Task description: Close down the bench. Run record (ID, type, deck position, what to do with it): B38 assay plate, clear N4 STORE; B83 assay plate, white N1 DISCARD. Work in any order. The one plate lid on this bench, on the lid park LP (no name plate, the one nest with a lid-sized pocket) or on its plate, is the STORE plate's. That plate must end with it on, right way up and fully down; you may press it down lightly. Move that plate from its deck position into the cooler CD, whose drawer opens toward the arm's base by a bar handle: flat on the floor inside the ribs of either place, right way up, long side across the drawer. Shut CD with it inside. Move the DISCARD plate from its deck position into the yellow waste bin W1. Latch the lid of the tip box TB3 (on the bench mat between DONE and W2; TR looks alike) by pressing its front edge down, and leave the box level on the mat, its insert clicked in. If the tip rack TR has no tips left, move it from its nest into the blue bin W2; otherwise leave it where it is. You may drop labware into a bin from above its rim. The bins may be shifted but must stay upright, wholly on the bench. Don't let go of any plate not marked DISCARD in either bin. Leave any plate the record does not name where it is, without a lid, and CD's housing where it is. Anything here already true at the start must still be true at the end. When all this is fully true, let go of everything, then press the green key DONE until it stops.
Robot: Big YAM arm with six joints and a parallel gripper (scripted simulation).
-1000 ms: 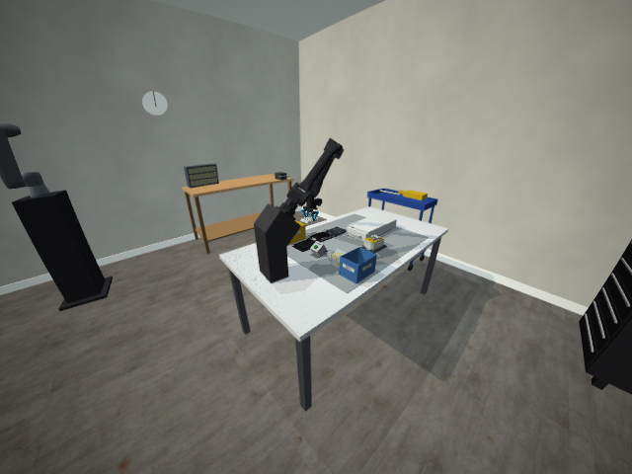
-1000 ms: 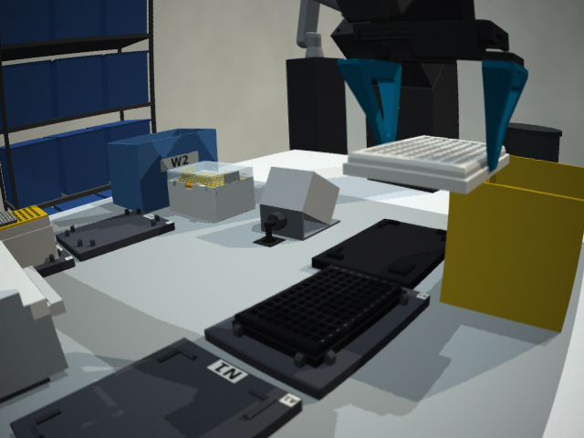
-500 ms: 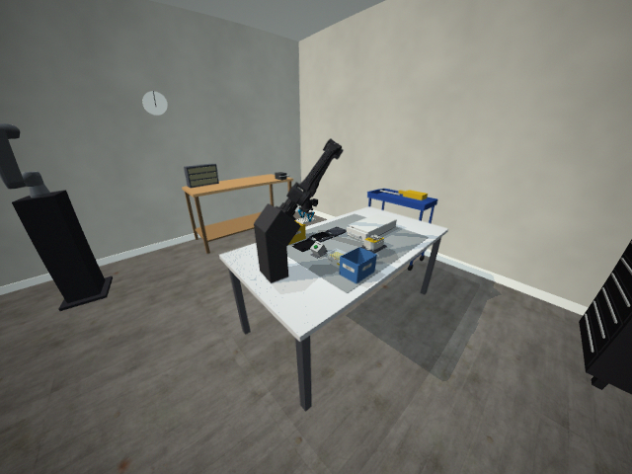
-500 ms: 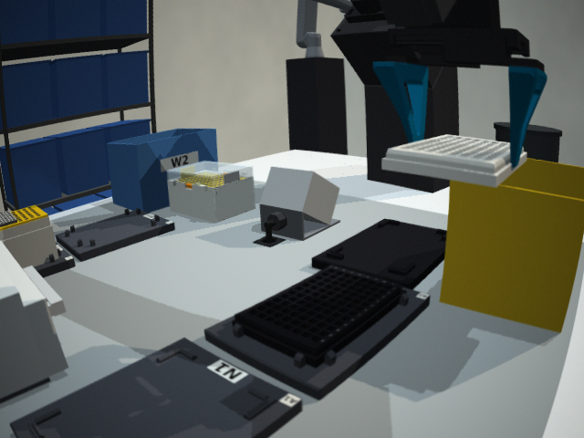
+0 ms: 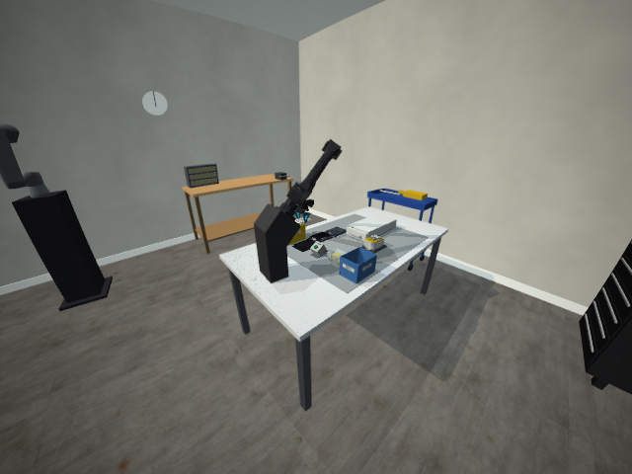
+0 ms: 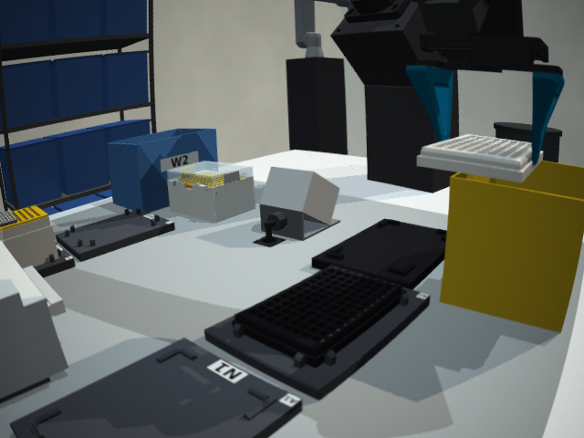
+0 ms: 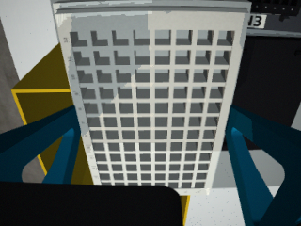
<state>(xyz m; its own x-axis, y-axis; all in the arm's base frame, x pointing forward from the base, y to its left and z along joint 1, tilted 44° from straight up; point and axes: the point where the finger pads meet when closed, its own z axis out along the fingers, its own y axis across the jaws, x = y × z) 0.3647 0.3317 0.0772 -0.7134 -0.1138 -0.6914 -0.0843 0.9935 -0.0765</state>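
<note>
Now: the grey done key housing 300 mm to the right of my hand, 100 mm below it and 60 mm behind it. Round my hand: black plate (130 mm below, 110 mm ahead, 90 mm to the right); then yellow bin W1 (110 mm below, 90 mm behind, 20 mm to the left); then white plate (right at my hand).
</note>
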